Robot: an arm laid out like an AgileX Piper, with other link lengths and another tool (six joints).
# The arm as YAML. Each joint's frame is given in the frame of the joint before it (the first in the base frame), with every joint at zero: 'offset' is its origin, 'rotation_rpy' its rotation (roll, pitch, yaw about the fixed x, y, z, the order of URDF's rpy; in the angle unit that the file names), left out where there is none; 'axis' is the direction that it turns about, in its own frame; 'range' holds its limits. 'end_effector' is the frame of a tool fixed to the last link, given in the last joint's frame.
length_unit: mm
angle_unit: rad
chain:
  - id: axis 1
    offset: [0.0, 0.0, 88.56]
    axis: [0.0, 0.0, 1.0]
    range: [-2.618, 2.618]
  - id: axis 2
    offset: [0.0, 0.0, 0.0]
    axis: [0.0, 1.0, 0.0]
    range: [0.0, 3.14]
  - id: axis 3
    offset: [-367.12, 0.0, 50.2]
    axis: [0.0, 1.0, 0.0]
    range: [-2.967, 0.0]
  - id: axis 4
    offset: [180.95, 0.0, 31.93]
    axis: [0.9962, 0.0, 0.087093]
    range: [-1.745, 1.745]
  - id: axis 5
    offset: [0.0, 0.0, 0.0]
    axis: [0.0, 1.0, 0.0]
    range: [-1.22, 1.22]
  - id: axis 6
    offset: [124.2, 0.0, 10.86]
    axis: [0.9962, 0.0, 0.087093]
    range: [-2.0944, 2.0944]
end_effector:
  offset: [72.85, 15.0, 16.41]
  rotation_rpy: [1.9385, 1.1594, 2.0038]
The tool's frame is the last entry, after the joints.
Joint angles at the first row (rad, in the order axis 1, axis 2, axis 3, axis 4, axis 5, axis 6):
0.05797, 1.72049, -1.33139, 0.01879, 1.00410, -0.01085
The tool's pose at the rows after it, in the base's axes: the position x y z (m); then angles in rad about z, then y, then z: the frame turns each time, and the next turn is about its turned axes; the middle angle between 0 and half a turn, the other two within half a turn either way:
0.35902, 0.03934, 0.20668, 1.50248, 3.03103, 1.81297
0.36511, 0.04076, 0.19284, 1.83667, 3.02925, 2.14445
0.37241, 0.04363, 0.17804, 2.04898, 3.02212, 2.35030
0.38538, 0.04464, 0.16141, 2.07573, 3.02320, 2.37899
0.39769, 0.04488, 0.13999, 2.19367, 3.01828, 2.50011
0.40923, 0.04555, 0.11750, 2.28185, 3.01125, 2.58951
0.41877, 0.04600, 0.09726, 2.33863, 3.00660, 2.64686
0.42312, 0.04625, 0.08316, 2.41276, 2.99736, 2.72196
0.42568, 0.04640, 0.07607, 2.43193, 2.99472, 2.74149
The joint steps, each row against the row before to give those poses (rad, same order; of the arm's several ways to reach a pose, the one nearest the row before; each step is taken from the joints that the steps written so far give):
0.00000, 0.05433, -0.04225, 0.00188, 0.00636, 0.00000
0.00240, 0.04276, -0.00777, 0.00094, 0.00179, -0.00267
0.00654, 0.04265, -0.00085, 0.00001, -0.01696, -0.00167
0.00199, 0.04915, -0.00002, -0.00303, -0.04655, 0.00417
0.00000, 0.05933, -0.00019, -0.00315, -0.04402, 0.00310
0.00001, 0.06023, -0.00004, -0.00023, -0.04691, 0.00001
0.00001, 0.05274, 0.00001, -0.00086, -0.04392, 0.00001
-0.00002, 0.03553, -0.00084, 0.00001, -0.02074, -0.00003
0.00001, 0.01778, -0.00001, -0.00001, -0.01390, 0.00001

